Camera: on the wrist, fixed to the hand. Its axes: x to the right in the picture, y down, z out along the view.
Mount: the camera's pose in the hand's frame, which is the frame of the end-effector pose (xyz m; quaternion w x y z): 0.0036 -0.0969 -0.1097 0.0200 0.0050 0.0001 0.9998
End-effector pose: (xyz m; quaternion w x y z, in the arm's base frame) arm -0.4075 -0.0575 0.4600 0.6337 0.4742 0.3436 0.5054
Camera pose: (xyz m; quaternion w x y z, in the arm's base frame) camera -0.4765 -0.0300 0.3338 0.4950 -0.3561 0.4647 -0.6420
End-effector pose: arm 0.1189 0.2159 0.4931 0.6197 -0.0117 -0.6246 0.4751
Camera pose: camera 0.2598 0.2285 0.5307 0.4625 0.6216 -0.0016 -0.6322
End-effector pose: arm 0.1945 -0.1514 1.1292 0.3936 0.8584 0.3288 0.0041
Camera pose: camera 0.1138 -0.0296 1.1383 0.0006 -0.3479 0.8516 -0.3921
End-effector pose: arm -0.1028 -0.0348 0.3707 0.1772 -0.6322 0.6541 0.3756
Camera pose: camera 0.0164 -0.1079 0.4141 0.3689 -0.6422 -0.6470 -0.1813
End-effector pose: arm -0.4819 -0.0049 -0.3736 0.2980 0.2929 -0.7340 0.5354
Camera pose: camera -0.3981 0.0754 -0.2843 0.5307 0.7265 0.3048 -0.3123
